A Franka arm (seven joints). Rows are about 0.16 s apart.
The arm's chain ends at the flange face. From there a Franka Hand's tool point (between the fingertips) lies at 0.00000 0.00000 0.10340 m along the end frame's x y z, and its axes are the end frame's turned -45 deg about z.
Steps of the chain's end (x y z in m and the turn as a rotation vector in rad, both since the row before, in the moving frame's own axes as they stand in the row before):
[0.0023, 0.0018, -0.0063, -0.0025, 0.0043, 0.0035]
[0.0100, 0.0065, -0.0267, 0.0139, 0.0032, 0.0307]
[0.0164, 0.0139, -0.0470, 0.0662, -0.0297, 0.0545]
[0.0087, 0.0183, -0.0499, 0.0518, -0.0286, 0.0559]
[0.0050, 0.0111, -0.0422, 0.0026, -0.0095, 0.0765]
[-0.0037, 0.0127, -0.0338, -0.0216, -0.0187, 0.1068]
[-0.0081, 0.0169, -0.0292, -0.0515, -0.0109, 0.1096]
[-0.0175, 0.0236, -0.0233, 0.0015, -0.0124, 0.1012]
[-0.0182, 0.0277, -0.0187, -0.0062, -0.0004, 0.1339]
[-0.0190, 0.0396, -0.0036, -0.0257, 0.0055, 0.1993]
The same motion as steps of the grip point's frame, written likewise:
[0.0005, 0.0034, -0.0063, -0.0048, 0.0013, 0.0035]
[0.0037, 0.0109, -0.0267, 0.0076, 0.0121, 0.0307]
[0.0046, 0.0145, -0.0473, 0.0678, 0.0258, 0.0545]
[-0.0049, 0.0133, -0.0501, 0.0569, 0.0164, 0.0559]
[-0.0048, 0.0105, -0.0422, 0.0086, -0.0049, 0.0765]
[-0.0145, 0.0064, -0.0338, -0.0021, -0.0285, 0.1068]
[-0.0224, 0.0089, -0.0293, -0.0287, -0.0441, 0.1096]
[-0.0298, 0.0033, -0.0233, 0.0098, -0.0077, 0.1012]
[-0.0330, 0.0071, -0.0187, -0.0041, -0.0047, 0.1339]
[-0.0431, 0.0167, -0.0036, -0.0221, -0.0143, 0.1993]

